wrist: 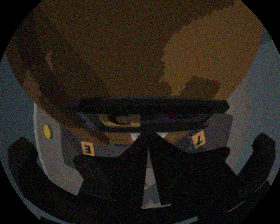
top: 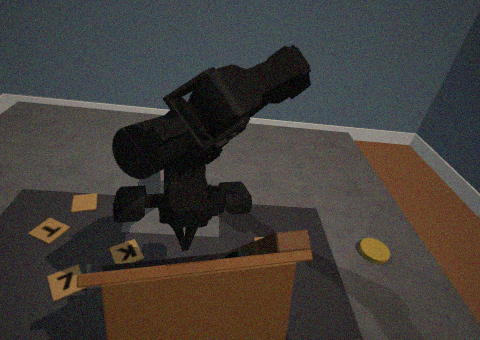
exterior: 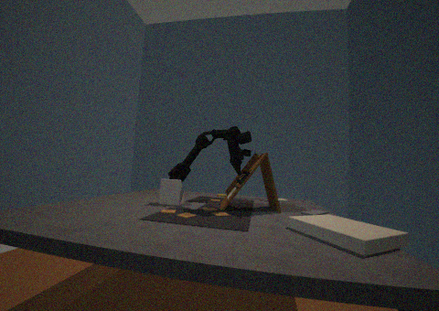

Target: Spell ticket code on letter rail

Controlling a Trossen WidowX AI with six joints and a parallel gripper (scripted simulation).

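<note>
Right now my gripper tip is 9 cm above the ticket, 3 cm past it and 2 cm to the left of it. Also, from my gripper tip: dark mat: 17 cm below, 15 cm behind, 5 cm to the right; then tile: 28 cm behind, 27 cm to the right, 17 cm below; then long white slab: 39 cm to the right, 37 cm ahead, 15 cm below.
</note>
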